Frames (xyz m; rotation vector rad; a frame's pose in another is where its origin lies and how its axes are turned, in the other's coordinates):
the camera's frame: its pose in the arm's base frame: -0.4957 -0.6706 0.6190 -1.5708 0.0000 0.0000
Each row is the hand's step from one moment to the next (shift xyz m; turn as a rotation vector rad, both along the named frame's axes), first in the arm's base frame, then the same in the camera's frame.
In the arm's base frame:
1: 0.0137 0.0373 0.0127 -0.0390 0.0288 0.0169
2: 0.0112 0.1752 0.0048 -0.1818 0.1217 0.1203
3: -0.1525 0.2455 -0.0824 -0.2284 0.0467 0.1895
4: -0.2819 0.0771 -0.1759 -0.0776 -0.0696 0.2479
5: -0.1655 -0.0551 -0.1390 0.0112 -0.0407 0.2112
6: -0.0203 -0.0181 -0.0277 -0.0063 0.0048 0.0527
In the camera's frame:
1: 0.0137 -0.0127 0.0373 -0.0390 -0.0169 0.0288
2: 0.0112 -0.0048 0.1752 -0.1818 -0.1203 0.1217
3: -0.1525 0.0824 0.2455 -0.2284 -0.1895 0.0467
4: -0.2819 0.1759 0.0771 -0.0776 -0.2479 -0.0696
5: -0.1655 0.1390 -0.0551 0.0112 -0.2112 -0.0407
6: -0.0203 0.0277 -0.0181 -0.0063 -0.0527 0.0048

